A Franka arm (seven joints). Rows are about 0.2 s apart.
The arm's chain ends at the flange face. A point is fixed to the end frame.
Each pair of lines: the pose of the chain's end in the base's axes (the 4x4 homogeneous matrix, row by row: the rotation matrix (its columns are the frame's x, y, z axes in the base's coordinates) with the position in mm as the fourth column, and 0 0 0 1 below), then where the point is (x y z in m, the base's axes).
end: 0.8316 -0.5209 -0.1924 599.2; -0.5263 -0.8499 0.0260 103.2; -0.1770 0.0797 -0.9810 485.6; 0 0 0 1
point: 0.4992 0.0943 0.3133
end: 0.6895 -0.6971 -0.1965 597.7; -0.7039 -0.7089 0.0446 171.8; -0.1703 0.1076 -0.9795 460.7; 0 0 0 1
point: 0.4956 0.1814 0.2897
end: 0.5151 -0.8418 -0.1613 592.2; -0.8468 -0.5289 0.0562 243.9; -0.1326 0.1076 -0.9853 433.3; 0 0 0 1
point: 0.4984 0.2708 0.2594
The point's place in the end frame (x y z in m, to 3 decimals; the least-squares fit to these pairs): -0.048 0.046 0.188
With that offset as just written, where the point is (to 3 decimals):
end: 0.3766 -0.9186 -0.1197 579.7; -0.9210 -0.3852 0.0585 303.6; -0.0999 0.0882 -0.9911 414.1; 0 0 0 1
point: 0.497 0.341 0.237
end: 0.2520 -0.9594 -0.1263 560.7; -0.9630 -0.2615 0.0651 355.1; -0.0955 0.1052 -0.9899 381.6; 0 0 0 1
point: 0.481 0.402 0.205
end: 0.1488 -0.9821 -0.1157 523.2; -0.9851 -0.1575 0.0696 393.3; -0.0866 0.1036 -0.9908 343.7; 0 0 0 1
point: 0.449 0.446 0.166
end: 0.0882 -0.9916 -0.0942 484.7; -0.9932 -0.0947 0.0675 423.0; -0.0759 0.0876 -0.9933 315.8; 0 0 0 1
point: 0.417 0.479 0.137
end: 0.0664 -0.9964 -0.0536 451.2; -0.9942 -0.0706 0.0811 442.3; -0.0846 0.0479 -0.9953 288.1; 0 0 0 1
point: 0.392 0.502 0.107
